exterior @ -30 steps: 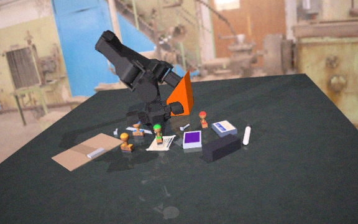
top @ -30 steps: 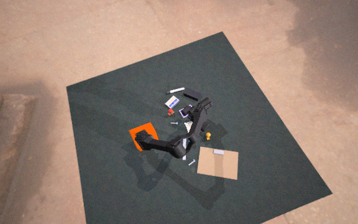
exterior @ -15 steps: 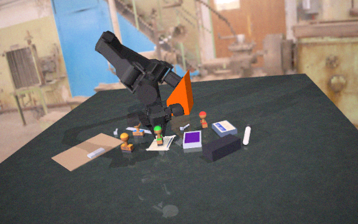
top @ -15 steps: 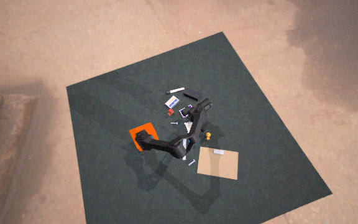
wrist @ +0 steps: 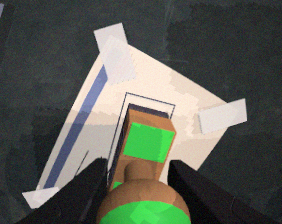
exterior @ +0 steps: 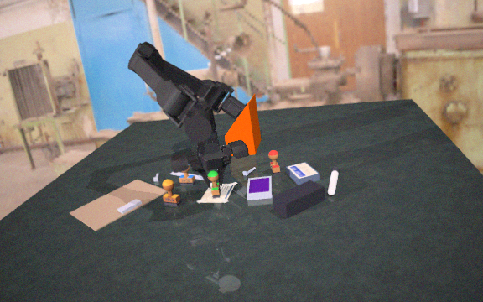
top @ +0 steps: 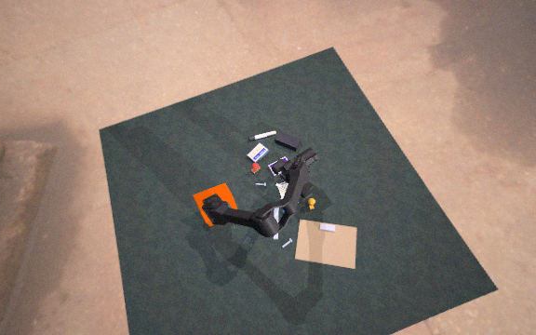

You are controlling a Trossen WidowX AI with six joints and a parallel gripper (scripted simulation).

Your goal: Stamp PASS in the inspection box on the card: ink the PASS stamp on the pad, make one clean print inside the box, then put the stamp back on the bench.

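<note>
The green-knobbed stamp is right at my gripper tip. The rest, counted from my gripper tip: purple ink pad (10 mm behind, 110 mm to the left, 20 mm below); then card (10 mm behind, 30 mm below); then orange stamp (30 mm ahead, 110 mm to the right).
</note>
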